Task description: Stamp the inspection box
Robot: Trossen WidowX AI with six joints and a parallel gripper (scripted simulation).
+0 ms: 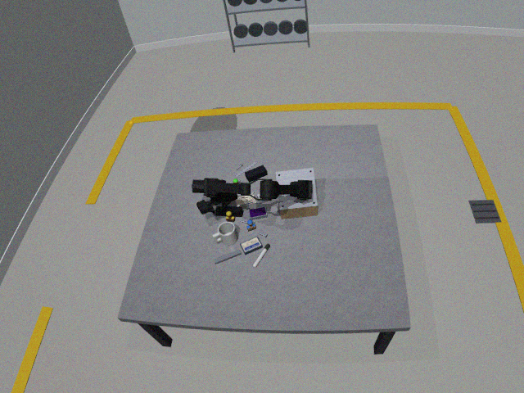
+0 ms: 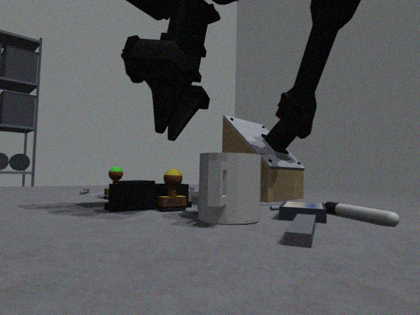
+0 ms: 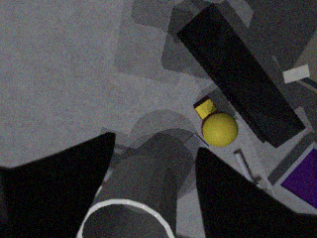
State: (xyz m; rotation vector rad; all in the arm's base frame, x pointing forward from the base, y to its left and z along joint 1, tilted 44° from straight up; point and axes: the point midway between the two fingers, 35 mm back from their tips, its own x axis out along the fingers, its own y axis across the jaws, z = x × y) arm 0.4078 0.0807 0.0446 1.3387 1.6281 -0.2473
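The green-knobbed stamp lies 5 cm behind my gripper tip, 24 cm to the right of it and 9 cm below it. Also, from my gripper tip: yellow-knobbed stamp (4 cm behind, 3 cm to the right, 9 cm below); white mug (3 cm behind, 9 cm to the left, 8 cm below); black block (3 cm behind, 7 cm to the right, 10 cm below).
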